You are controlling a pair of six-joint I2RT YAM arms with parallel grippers.
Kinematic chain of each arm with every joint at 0, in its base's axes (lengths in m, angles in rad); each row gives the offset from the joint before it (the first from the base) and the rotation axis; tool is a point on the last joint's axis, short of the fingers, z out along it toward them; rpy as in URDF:
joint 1: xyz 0 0 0.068 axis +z
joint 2: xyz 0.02 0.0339 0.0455 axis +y
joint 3: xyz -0.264 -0.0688 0 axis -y
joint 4: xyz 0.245 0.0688 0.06 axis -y
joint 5: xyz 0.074 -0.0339 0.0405 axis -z
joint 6: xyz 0.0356 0 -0.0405 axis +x
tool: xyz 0 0 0 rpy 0 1.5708 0
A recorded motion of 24 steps. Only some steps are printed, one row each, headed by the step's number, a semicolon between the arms.
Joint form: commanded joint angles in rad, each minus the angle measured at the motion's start. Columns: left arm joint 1, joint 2, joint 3, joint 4, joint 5, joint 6; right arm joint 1, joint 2, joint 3, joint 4, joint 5, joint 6.
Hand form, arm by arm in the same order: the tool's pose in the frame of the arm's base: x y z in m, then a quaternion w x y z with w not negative. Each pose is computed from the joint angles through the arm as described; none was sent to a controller.
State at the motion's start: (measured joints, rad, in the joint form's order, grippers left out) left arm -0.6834 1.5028 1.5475 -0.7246 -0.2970 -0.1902; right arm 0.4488 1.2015 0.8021 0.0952 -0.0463 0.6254
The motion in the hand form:
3: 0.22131 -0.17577 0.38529 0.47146 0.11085 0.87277 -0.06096; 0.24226 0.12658 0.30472 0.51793 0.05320 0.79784 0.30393
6: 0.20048 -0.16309 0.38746 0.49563 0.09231 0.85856 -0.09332; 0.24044 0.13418 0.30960 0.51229 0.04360 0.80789 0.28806
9: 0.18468 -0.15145 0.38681 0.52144 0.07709 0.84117 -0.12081; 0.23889 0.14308 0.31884 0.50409 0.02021 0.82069 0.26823
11: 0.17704 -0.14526 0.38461 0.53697 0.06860 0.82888 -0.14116; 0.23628 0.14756 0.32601 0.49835 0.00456 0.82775 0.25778
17: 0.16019 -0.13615 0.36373 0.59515 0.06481 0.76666 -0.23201; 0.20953 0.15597 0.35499 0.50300 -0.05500 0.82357 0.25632
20: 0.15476 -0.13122 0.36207 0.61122 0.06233 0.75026 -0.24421; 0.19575 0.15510 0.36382 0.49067 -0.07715 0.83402 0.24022
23: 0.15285 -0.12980 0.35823 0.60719 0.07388 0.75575 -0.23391; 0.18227 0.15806 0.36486 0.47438 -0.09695 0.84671 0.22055
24: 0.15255 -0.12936 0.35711 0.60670 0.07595 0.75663 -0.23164; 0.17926 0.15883 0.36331 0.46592 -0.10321 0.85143 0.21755
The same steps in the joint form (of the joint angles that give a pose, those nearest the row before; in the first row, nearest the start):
3: -0.0349 -0.1755 -0.1426 0.0149 -0.0862 -0.0793; 0.0352 -0.0326 0.0425 -0.0535 0.0654 -0.0226
6: -0.0507 -0.2839 -0.2344 0.0727 -0.0839 -0.1166; 0.0673 -0.0219 0.0816 -0.1142 0.1013 -0.0414
9: -0.0588 -0.3795 -0.3226 0.1451 -0.0834 -0.1361; 0.1011 -0.0044 0.1460 -0.2027 0.1264 -0.0820
11: -0.0602 -0.4337 -0.3801 0.2022 -0.0745 -0.1468; 0.1211 0.0004 0.1873 -0.2638 0.1373 -0.1061
17: -0.0698 -0.5865 -0.6249 0.5250 0.0051 -0.1534; 0.2059 -0.0585 0.2647 -0.3924 0.1550 -0.1783
20: -0.0696 -0.6277 -0.6684 0.5809 0.0097 -0.1469; 0.2396 -0.0846 0.3045 -0.5035 0.1751 -0.2053
23: -0.0706 -0.6378 -0.6781 0.5599 0.0116 -0.1256; 0.2904 -0.0992 0.3244 -0.5964 0.2155 -0.2174
24: -0.0700 -0.6404 -0.6820 0.5576 0.0120 -0.1209; 0.3014 -0.1012 0.3254 -0.6208 0.2160 -0.2175

